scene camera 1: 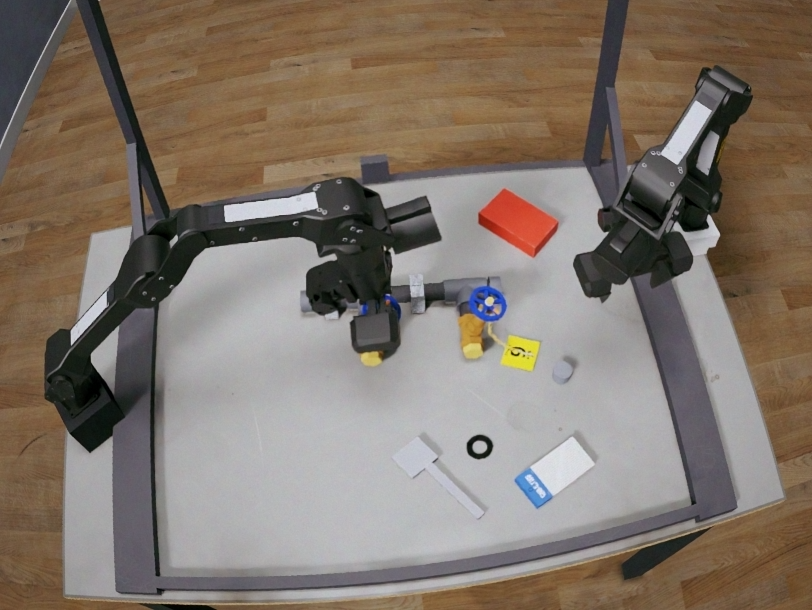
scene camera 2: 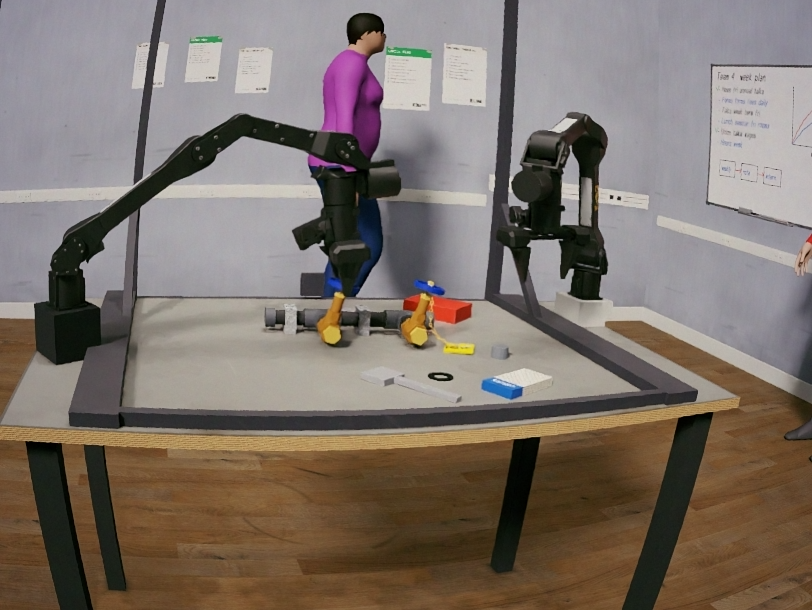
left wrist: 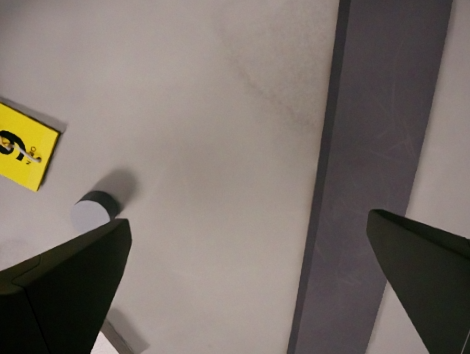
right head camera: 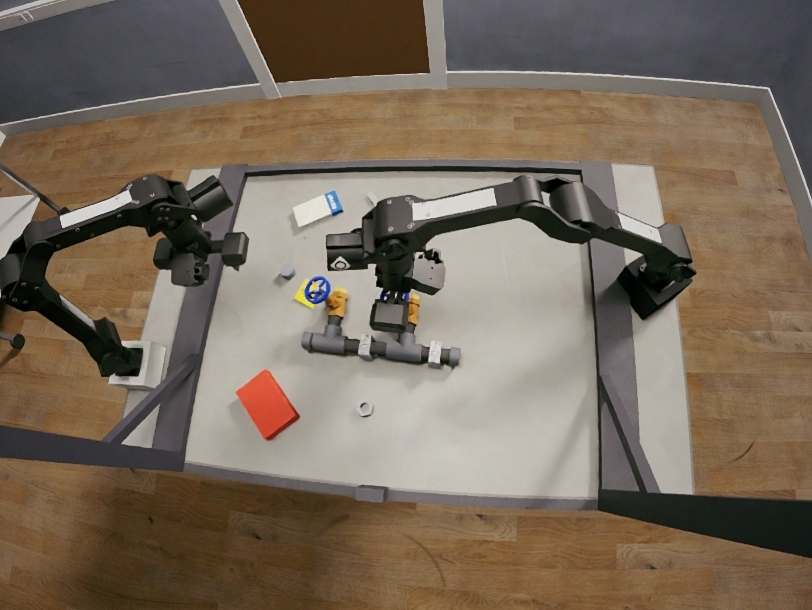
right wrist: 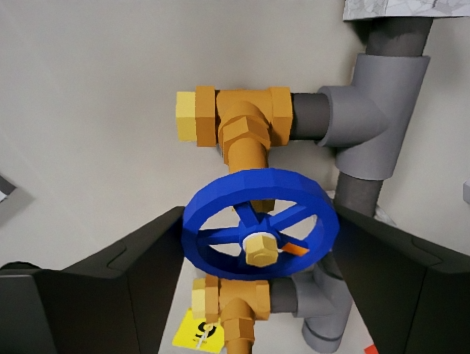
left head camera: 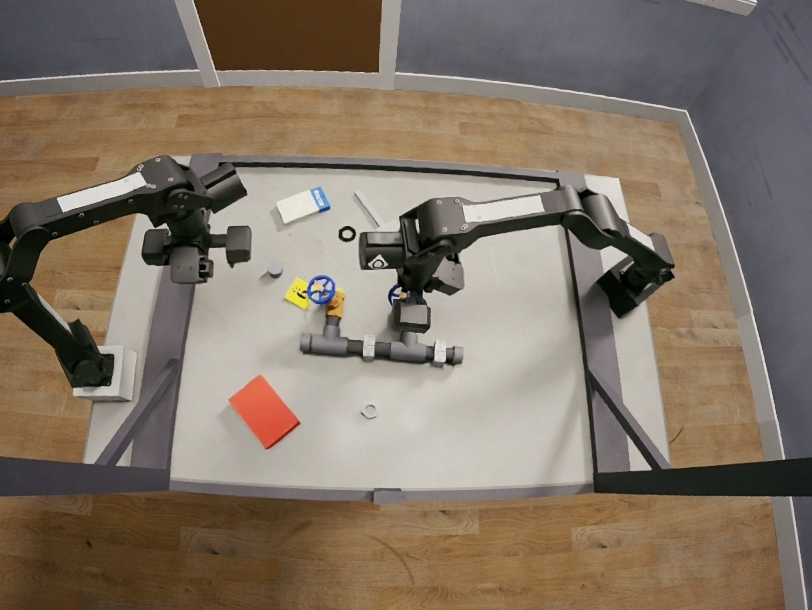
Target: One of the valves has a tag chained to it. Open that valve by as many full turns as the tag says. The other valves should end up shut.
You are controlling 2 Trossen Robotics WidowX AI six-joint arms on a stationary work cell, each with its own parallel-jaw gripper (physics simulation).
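Places are measured from the left arm's base along level axes (x down, y ahead, z right), in millimetres.
Pixels of known places: left gripper, fingertip midpoint: (scene camera 1: 627,293) (scene camera 2: 543,280) (left wrist: 249,226) (right head camera: 217,270); right gripper, fingertip midpoint: (scene camera 1: 382,315) (scene camera 2: 343,291) (right head camera: 395,299) (right wrist: 256,215) (left head camera: 402,299); left arm's base at its link origin: (scene camera 1: 690,217) (scene camera 2: 585,297) (right head camera: 129,362) (left head camera: 98,370); right arm's base at its link origin: (scene camera 1: 78,395) (scene camera 2: 66,305) (right head camera: 660,273) (left head camera: 637,276).
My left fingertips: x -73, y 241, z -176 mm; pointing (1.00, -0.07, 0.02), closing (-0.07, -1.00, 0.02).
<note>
Ahead of a thing's pixels: the offset from my left fingertips to its middle. "spot": to the spot under its first point.
The tagged valve @(spot: dx +75, dy +236, dz +51 mm) (left head camera: 335,302) (scene camera 1: 470,331) has a blue handwheel @(spot: dx +20, dy +207, dz +68 mm) (scene camera 1: 487,288). A chain links it to a yellow tag @(spot: dx +124, dy +138, dz +13 mm) (scene camera 1: 533,346) (left wrist: 30,170) (right wrist: 187,334) with a black digit, 6 or 9; I cannot tell which. The untagged valve (scene camera 2: 332,328) (right wrist: 245,130) has a blue handwheel @(dx +24, dy +364, dz +64 mm) (right wrist: 260,180) with an orange mark on a spoke. My right gripper (right wrist: 256,215) points down and is shut on this wheel, fingertips at opposite sides of its rim. The arm partly hides the wheel in the head views. My left gripper (left wrist: 249,226) (scene camera 2: 544,279) is open and empty, high above the table's side.
A grey pipe @(spot: dx +87, dy +369, dz +155 mm) (left head camera: 406,352) joins both valves. A red box @(dx +114, dy +91, dz +253 mm) (left head camera: 263,411) and a nut @(dx +121, dy +295, dz +257 mm) (left head camera: 368,405) lie on its near side in the left head view. A grey cylinder @(dx +119, dy +106, dz -46 mm) (scene camera 1: 562,371), black ring @(dx +128, dy +261, dz -132 mm) (scene camera 1: 470,446), mallet @(dx +124, dy +329, dz -179 mm) (scene camera 1: 415,457) and blue-white box @(dx +122, dy +161, dz -207 mm) (scene camera 1: 563,464) lie on the other side.
</note>
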